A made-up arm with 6 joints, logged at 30 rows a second.
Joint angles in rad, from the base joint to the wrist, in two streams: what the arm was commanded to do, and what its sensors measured. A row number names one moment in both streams.
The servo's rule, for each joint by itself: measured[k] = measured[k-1] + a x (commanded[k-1-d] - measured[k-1]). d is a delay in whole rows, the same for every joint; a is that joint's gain. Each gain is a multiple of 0.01, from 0.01 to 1. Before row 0 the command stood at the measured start. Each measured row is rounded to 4 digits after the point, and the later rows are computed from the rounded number. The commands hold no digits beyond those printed.
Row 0, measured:
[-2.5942, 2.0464, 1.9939, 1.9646, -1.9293, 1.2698]
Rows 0 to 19, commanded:
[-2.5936, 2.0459, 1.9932, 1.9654, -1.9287, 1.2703]
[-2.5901, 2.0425, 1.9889, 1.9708, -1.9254, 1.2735]
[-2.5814, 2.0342, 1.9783, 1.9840, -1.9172, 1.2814]
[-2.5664, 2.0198, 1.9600, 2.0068, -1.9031, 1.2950]
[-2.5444, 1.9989, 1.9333, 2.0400, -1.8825, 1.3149]
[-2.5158, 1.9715, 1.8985, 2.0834, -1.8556, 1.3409]
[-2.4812, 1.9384, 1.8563, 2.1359, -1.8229, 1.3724]
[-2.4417, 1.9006, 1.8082, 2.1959, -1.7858, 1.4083]
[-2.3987, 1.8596, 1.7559, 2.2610, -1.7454, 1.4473]
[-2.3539, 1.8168, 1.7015, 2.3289, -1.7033, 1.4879]
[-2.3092, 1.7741, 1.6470, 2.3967, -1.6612, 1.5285]
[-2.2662, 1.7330, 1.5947, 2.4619, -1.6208, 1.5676]
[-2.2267, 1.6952, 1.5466, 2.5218, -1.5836, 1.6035]
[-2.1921, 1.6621, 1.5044, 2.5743, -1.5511, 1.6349]
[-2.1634, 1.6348, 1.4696, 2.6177, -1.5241, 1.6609]
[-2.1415, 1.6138, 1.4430, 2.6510, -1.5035, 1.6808]
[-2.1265, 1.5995, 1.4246, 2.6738, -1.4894, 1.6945]
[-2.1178, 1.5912, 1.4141, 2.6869, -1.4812, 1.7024]
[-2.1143, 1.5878, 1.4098, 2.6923, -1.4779, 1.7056]
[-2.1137, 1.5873, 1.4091, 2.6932, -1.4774, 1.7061]
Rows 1 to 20, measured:
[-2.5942, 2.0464, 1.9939, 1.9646, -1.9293, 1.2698]
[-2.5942, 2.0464, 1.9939, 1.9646, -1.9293, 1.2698]
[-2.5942, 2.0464, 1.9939, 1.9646, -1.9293, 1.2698]
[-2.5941, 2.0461, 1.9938, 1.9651, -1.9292, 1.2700]
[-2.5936, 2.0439, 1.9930, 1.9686, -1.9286, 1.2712]
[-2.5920, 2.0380, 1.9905, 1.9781, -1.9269, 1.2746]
[-2.5887, 2.0269, 1.9853, 1.9959, -1.9233, 1.2813]
[-2.5829, 2.0098, 1.9765, 2.0232, -1.9172, 1.2924]
[-2.5742, 1.9864, 1.9632, 2.0605, -1.9080, 1.3084]
[-2.5621, 1.9571, 1.9450, 2.1072, -1.8952, 1.3295]
[-2.5464, 1.9226, 1.9217, 2.1622, -1.8788, 1.3555]
[-2.5272, 1.8842, 1.8935, 2.2235, -1.8588, 1.3858]
[-2.5047, 1.8431, 1.8609, 2.2888, -1.8355, 1.4195]
[-2.4793, 1.8010, 1.8245, 2.3557, -1.8094, 1.4555]
[-2.4516, 1.7595, 1.7854, 2.4215, -1.7811, 1.4925]
[-2.4224, 1.7203, 1.7448, 2.4837, -1.7515, 1.5291]
[-2.3925, 1.6848, 1.7039, 2.5399, -1.7214, 1.5640]
[-2.3627, 1.6543, 1.6641, 2.5881, -1.6918, 1.5960]
[-2.3339, 1.6296, 1.6265, 2.6271, -1.6636, 1.6240]
[-2.3069, 1.6112, 1.5922, 2.6561, -1.6375, 1.6473]
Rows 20 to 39, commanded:
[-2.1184, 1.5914, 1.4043, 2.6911, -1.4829, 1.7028]
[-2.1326, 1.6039, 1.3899, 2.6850, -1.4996, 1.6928]
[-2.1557, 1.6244, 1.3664, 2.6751, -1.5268, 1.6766]
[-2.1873, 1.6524, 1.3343, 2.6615, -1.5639, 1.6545]
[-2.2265, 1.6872, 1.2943, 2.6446, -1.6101, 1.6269]
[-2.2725, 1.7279, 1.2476, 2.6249, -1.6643, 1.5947]
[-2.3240, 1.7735, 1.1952, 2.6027, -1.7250, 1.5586]
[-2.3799, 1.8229, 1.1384, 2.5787, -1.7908, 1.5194]
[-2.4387, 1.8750, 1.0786, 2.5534, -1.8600, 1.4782]
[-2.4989, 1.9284, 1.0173, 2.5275, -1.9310, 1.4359]
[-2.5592, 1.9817, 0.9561, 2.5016, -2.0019, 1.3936]
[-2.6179, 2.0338, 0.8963, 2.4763, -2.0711, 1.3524]
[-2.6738, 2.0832, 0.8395, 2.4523, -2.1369, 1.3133]
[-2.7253, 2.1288, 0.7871, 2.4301, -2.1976, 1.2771]
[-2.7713, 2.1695, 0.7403, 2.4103, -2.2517, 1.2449]
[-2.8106, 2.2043, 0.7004, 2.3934, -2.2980, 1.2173]
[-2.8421, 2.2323, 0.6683, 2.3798, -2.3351, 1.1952]
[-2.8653, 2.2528, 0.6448, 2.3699, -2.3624, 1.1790]
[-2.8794, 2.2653, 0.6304, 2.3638, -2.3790, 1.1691]
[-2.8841, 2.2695, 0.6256, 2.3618, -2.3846, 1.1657]
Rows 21 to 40, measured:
[-2.2823, 1.5990, 1.5619, 2.6752, -1.6141, 1.6655]
[-2.2605, 1.5922, 1.5360, 2.6858, -1.5937, 1.6787]
[-2.2414, 1.5892, 1.5144, 2.6904, -1.5763, 1.6877]
[-2.2254, 1.5905, 1.4957, 2.6908, -1.5623, 1.6927]
[-2.2133, 1.5987, 1.4777, 2.6872, -1.5529, 1.6927]
[-2.2058, 1.6144, 1.4588, 2.6797, -1.5490, 1.6874]
[-2.2034, 1.6376, 1.4376, 2.6684, -1.5512, 1.6765]
[-2.2064, 1.6679, 1.4132, 2.6536, -1.5600, 1.6601]
[-2.2150, 1.7045, 1.3850, 2.6358, -1.5756, 1.6385]
[-2.2292, 1.7466, 1.3527, 2.6153, -1.5980, 1.6121]
[-2.2488, 1.7931, 1.3163, 2.5926, -1.6269, 1.5815]
[-2.2735, 1.8431, 1.2759, 2.5683, -1.6619, 1.5474]
[-2.3028, 1.8951, 1.2319, 2.5430, -1.7023, 1.5106]
[-2.3361, 1.9479, 1.1850, 2.5173, -1.7472, 1.4720]
[-2.3727, 2.0003, 1.1359, 2.4919, -1.7958, 1.4325]
[-2.4118, 2.0509, 1.0855, 2.4673, -1.8470, 1.3932]
[-2.4526, 2.0984, 1.0348, 2.4442, -1.8996, 1.3549]
[-2.4940, 2.1418, 0.9847, 2.4232, -1.9524, 1.3186]
[-2.5352, 2.1799, 0.9364, 2.4047, -2.0042, 1.2852]
[-2.5751, 2.2119, 0.8908, 2.3893, -2.0538, 1.2555]

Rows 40 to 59, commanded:
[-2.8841, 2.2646, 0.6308, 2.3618, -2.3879, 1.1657]
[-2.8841, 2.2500, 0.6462, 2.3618, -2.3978, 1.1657]
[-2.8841, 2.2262, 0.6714, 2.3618, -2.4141, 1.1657]
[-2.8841, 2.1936, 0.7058, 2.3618, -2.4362, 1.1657]
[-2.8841, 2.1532, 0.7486, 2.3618, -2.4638, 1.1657]
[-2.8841, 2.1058, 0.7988, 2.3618, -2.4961, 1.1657]
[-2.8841, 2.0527, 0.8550, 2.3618, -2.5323, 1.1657]
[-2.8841, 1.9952, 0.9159, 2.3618, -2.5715, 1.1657]
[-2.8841, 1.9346, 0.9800, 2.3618, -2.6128, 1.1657]
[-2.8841, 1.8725, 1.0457, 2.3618, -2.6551, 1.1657]
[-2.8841, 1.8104, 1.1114, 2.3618, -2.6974, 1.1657]
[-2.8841, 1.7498, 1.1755, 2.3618, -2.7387, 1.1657]
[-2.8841, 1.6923, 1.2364, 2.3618, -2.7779, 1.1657]
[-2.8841, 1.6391, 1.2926, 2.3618, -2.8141, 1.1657]
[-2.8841, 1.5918, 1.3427, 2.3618, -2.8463, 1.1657]
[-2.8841, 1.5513, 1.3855, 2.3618, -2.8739, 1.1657]
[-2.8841, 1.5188, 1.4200, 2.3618, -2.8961, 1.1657]
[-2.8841, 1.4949, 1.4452, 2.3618, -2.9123, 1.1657]
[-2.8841, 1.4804, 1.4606, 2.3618, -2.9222, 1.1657]
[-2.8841, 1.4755, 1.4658, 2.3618, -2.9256, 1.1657]
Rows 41 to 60, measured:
[-2.6128, 2.2368, 0.8490, 2.3773, -2.1001, 1.2303]
[-2.6475, 2.2542, 0.8118, 2.3689, -2.1419, 1.2101]
[-2.6783, 2.2635, 0.7801, 2.3645, -2.1783, 1.1954]
[-2.7051, 2.2642, 0.7547, 2.3628, -2.2097, 1.1856]
[-2.7284, 2.2555, 0.7363, 2.3622, -2.2379, 1.1790]
[-2.7486, 2.2376, 0.7253, 2.3620, -2.2643, 1.1746]
[-2.7662, 2.2108, 0.7220, 2.3619, -2.2901, 1.1717]
[-2.7815, 2.1757, 0.7265, 2.3618, -2.3162, 1.1697]
[-2.7948, 2.1331, 0.7388, 2.3618, -2.3432, 1.1684]
[-2.8064, 2.0841, 0.7586, 2.3618, -2.3716, 1.1675]
[-2.8165, 2.0299, 0.7853, 2.3618, -2.4016, 1.1669]
[-2.8253, 1.9718, 0.8184, 2.3618, -2.4333, 1.1665]
[-2.8329, 1.9112, 0.8570, 2.3618, -2.4666, 1.1662]
[-2.8396, 1.8497, 0.9002, 2.3618, -2.5012, 1.1660]
[-2.8454, 1.7888, 0.9470, 2.3618, -2.5368, 1.1659]
[-2.8504, 1.7299, 0.9962, 2.3618, -2.5730, 1.1658]
[-2.8548, 1.6745, 1.0466, 2.3618, -2.6092, 1.1658]
[-2.8586, 1.6241, 1.0969, 2.3618, -2.6448, 1.1658]
[-2.8619, 1.5797, 1.1460, 2.3618, -2.6792, 1.1658]
[-2.8648, 1.5426, 1.1926, 2.3618, -2.7117, 1.1658]

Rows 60 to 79, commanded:
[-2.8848, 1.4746, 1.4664, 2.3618, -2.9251, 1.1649]
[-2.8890, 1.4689, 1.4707, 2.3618, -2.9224, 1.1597]
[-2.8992, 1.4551, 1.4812, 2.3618, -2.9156, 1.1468]
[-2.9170, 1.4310, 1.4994, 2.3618, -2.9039, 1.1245]
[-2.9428, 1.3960, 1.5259, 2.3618, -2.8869, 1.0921]
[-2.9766, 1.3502, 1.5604, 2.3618, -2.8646, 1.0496]
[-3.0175, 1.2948, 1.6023, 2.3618, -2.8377, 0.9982]
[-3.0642, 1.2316, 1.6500, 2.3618, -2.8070, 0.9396]
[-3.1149, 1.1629, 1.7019, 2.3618, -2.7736, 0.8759]
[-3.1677, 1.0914, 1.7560, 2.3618, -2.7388, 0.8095]
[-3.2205, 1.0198, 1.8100, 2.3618, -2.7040, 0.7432]
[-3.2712, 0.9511, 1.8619, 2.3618, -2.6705, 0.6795]
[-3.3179, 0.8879, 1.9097, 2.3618, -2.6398, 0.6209]
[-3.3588, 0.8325, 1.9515, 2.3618, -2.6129, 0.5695]
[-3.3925, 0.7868, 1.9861, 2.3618, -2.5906, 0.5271]
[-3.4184, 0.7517, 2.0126, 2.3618, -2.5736, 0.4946]
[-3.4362, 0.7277, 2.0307, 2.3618, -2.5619, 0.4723]
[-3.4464, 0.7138, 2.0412, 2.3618, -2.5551, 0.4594]
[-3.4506, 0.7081, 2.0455, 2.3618, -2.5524, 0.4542]
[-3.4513, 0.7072, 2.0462, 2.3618, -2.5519, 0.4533]
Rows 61 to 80, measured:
[-2.8673, 1.5135, 1.2355, 2.3618, -2.7418, 1.1658]
[-2.8695, 1.4933, 1.2738, 2.3618, -2.7689, 1.1658]
[-2.8714, 1.4824, 1.3064, 2.3618, -2.7924, 1.1658]
[-2.8731, 1.4776, 1.3336, 2.3618, -2.8123, 1.1655]
[-2.8752, 1.4723, 1.3569, 2.3618, -2.8288, 1.1636]
[-2.8783, 1.4618, 1.3780, 2.3618, -2.8418, 1.1581]
[-2.8833, 1.4430, 1.3986, 2.3618, -2.8511, 1.1470]
[-2.8910, 1.4143, 1.4202, 2.3618, -2.8565, 1.1289]
[-2.9021, 1.3752, 1.4440, 2.3618, -2.8577, 1.1027]
[-2.9171, 1.3262, 1.4709, 2.3618, -2.8547, 1.0682]
[-2.9362, 1.2685, 1.5013, 2.3618, -2.8475, 1.0258]
[-2.9594, 1.2041, 1.5354, 2.3618, -2.8364, 0.9763]
[-2.9865, 1.1354, 1.5729, 2.3618, -2.8218, 0.9213]
[-3.0169, 1.0649, 1.6132, 2.3618, -2.8041, 0.8625]
[-3.0500, 0.9955, 1.6555, 2.3618, -2.7841, 0.8021]
[-3.0848, 0.9299, 1.6987, 2.3618, -2.7625, 0.7423]
[-3.1204, 0.8705, 1.7417, 2.3618, -2.7401, 0.6853]
[-3.1558, 0.8194, 1.7832, 2.3618, -2.7177, 0.6331]
[-3.1899, 0.7781, 1.8222, 2.3618, -2.6961, 0.5874]
[-3.2219, 0.7474, 1.8576, 2.3618, -2.6760, 0.5494]

